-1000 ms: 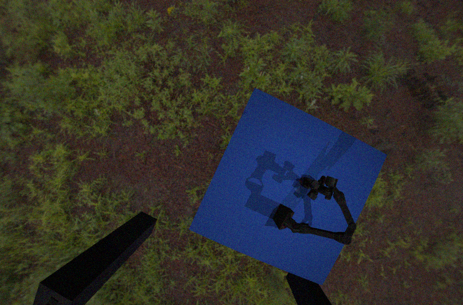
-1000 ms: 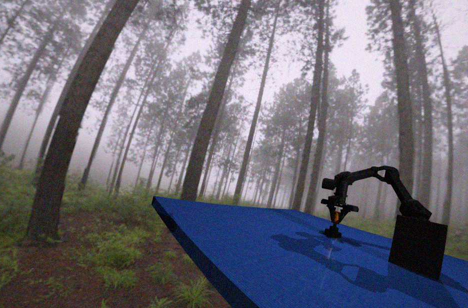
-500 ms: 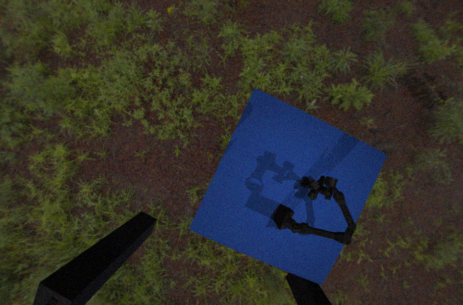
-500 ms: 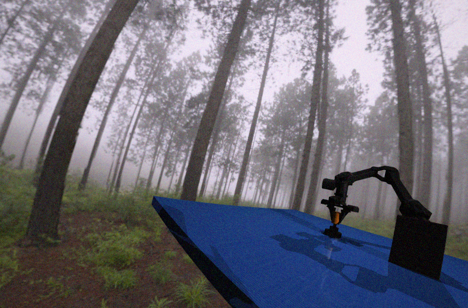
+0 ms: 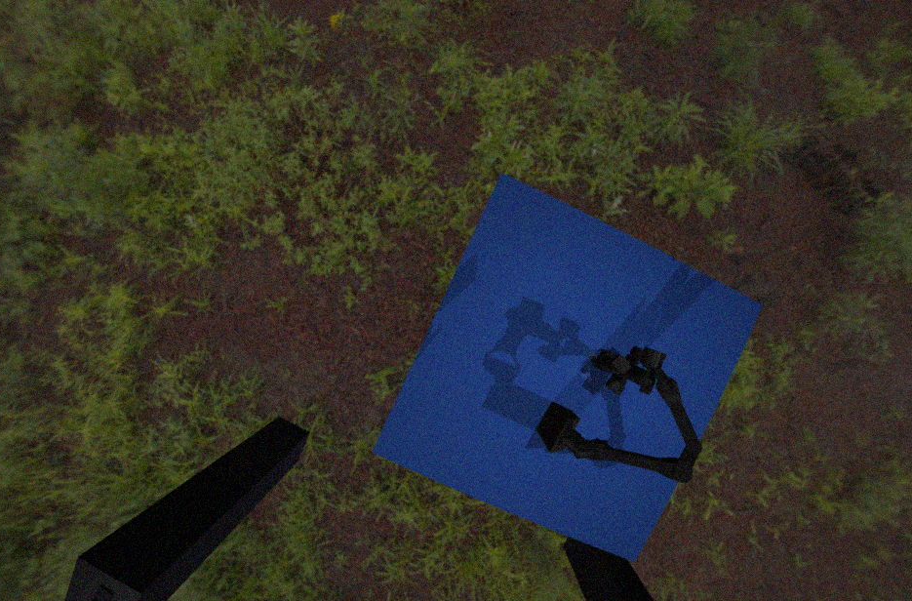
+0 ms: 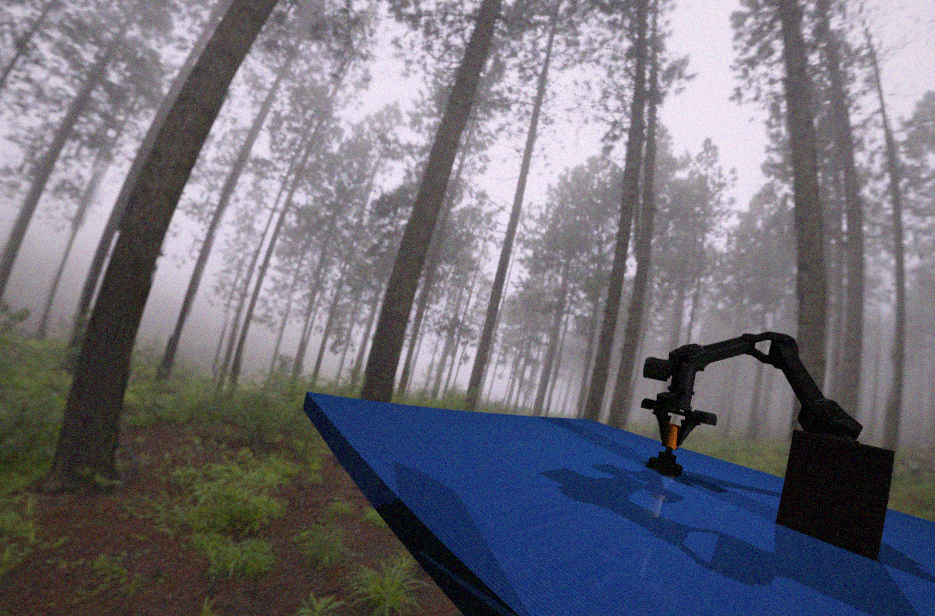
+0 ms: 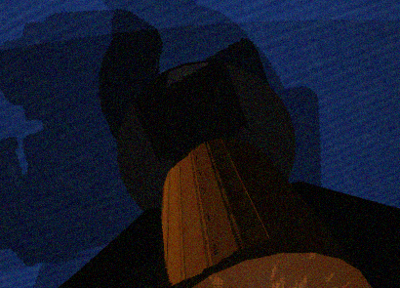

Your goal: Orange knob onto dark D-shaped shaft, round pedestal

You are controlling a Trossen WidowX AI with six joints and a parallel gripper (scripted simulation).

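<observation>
Now: gripper tip 2 cm below the orange knob. Also, from my gripper tip: dark round pedestal 4 cm below.
</observation>
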